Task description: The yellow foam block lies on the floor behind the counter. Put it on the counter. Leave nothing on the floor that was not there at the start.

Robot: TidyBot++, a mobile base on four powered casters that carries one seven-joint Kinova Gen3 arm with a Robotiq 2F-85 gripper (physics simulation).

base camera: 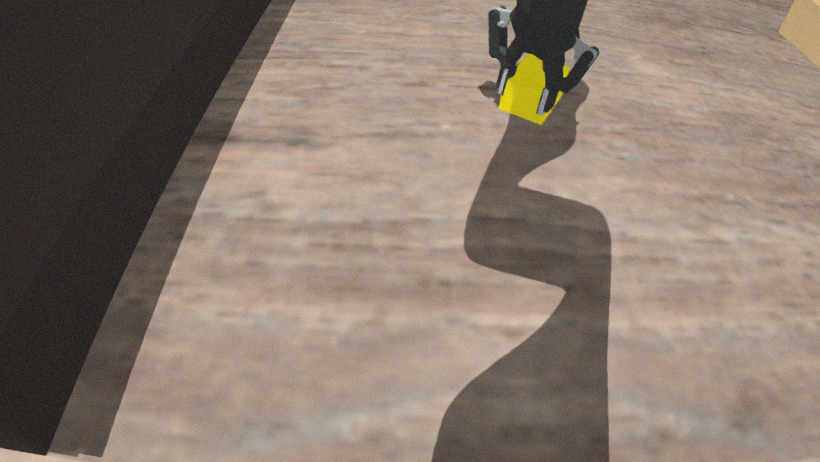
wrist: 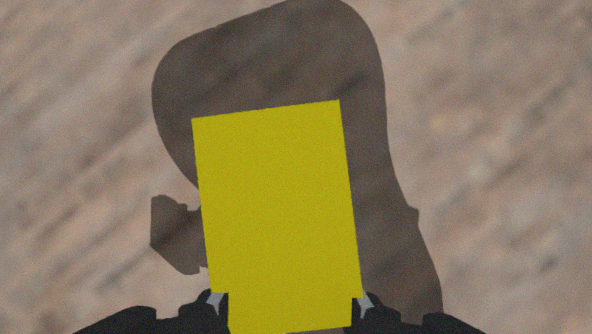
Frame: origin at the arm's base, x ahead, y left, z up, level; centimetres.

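Where they show: gripper, fingertip midpoint: (base camera: 522, 102) (wrist: 289, 301).
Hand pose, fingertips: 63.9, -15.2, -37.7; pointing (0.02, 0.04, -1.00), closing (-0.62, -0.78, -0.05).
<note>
Things, the pixels of their top centre, and the offset from my fingertips, as dx, dy, dz. "pt": a spot on its surface instead. Level surfaces: height alone.
- yellow foam block at its top centre: (wrist: 277, 220) (base camera: 538, 72) +3.5, -2.2, +2.6
- large dark upright face at a spot on its surface: (base camera: 109, 149) pt -29.6, +34.3, +13.7
- wood-patterned floor at its surface level: dz -2.0
The yellow foam block (base camera: 526, 109) (wrist: 275, 200) is at floor level near the top of the base camera view, with the arm's shadow meeting its lower edge. My gripper (base camera: 522, 93) (wrist: 289, 301) points down over it and is shut on the block, one finger on each side. In the wrist view the block sits slightly turned between the fingertips, and its long part reaches out past them. The counter's top does not show in either view.
A large dark upright face (base camera: 109, 149), which looks like the counter's side, fills the left of the base camera view. A tan box-like object (base camera: 806, 28) shows in part at the top right corner. The arm's shadow runs down the wood-patterned floor (base camera: 321, 229).
</note>
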